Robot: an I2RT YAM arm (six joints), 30 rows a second.
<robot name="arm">
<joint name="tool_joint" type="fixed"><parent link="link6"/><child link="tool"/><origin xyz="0 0 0" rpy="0 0 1.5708"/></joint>
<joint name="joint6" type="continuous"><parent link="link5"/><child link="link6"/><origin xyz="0.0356 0 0.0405" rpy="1.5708 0 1.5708"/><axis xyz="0 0 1"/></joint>
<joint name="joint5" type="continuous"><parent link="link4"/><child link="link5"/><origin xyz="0.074 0.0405 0.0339" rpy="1.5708 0 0"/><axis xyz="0 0 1"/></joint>
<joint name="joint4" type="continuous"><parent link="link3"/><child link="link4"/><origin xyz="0.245 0.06 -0.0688" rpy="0 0 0"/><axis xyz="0 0 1"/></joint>
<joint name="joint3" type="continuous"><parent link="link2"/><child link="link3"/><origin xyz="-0.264 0 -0.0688" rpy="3.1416 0 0"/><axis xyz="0 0 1"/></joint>
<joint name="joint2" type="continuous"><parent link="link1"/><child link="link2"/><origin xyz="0.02 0.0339 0.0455" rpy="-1.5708 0 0"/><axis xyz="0 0 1"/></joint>
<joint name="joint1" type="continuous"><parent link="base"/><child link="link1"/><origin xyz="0 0 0.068" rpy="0 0 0"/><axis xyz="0 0 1"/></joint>
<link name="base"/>
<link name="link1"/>
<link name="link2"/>
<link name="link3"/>
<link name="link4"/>
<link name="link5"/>
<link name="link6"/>
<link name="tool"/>
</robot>
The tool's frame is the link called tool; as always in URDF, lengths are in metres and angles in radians. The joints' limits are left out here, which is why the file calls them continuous.
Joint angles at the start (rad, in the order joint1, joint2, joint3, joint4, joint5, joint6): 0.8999 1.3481 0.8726 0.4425 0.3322 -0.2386
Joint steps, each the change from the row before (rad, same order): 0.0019 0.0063 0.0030 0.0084 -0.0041 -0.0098; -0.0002 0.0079 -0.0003 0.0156 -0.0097 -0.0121; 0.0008 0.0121 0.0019 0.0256 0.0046 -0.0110; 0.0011 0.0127 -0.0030 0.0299 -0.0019 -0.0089; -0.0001 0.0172 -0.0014 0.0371 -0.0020 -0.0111; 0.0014 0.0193 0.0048 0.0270 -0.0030 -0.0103; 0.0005 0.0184 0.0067 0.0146 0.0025 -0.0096; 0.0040 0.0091 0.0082 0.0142 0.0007 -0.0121; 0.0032 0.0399 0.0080 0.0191 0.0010 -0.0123
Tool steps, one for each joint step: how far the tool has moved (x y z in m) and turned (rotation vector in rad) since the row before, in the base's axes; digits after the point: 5 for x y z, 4 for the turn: 0.00036 0.00164 0.00010 -0.0042 -0.0084 0.0063; 0.00083 0.00147 -0.00077 -0.0042 -0.0110 0.0098; 0.00145 0.00200 -0.00019 0.0029 -0.0156 -0.0037; 0.00109 0.00205 -0.00166 0.0037 -0.0137 0.0030; 0.00192 0.00250 -0.00172 0.0052 -0.0176 0.0017; 0.00201 0.00346 -0.00135 0.0012 -0.0135 0.0041; 0.00233 0.00309 -0.00183 -0.0056 -0.0070 -0.0024; 0.00037 0.00260 0.00151 0.0004 -0.0149 0.0027; 0.00403 0.00691 -0.00793 -0.0203 0.0010 0.0016
